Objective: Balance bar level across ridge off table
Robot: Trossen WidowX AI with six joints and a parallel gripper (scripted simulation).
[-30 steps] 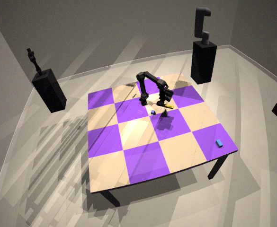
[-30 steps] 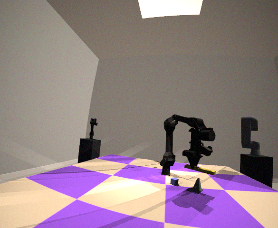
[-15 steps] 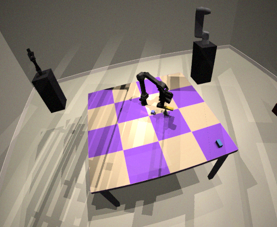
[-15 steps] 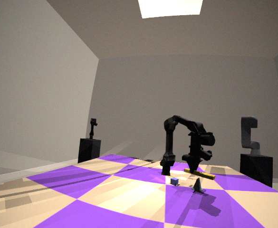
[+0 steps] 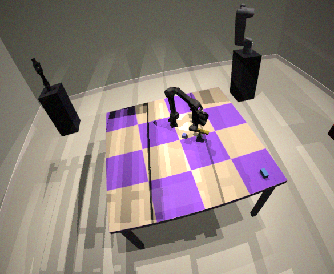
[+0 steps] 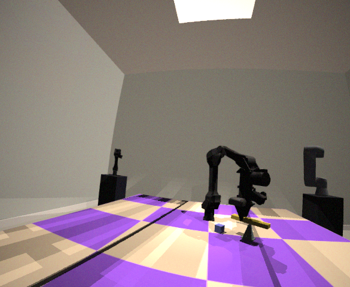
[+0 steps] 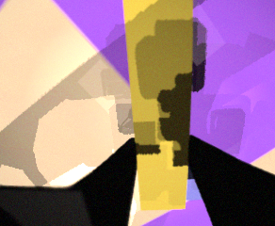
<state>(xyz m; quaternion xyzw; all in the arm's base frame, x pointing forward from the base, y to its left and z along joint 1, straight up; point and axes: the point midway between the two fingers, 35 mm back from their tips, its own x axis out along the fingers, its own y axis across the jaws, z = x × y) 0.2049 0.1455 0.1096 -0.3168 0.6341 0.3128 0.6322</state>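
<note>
My gripper tip is 20 mm short of the yellow bar and 20 mm to the right of it. Round my gripper tip: light blue block: 540 mm ahead, 350 mm to the left, 60 mm below; then dark blue cube: 20 mm behind, 100 mm to the right, 60 mm below.
</note>
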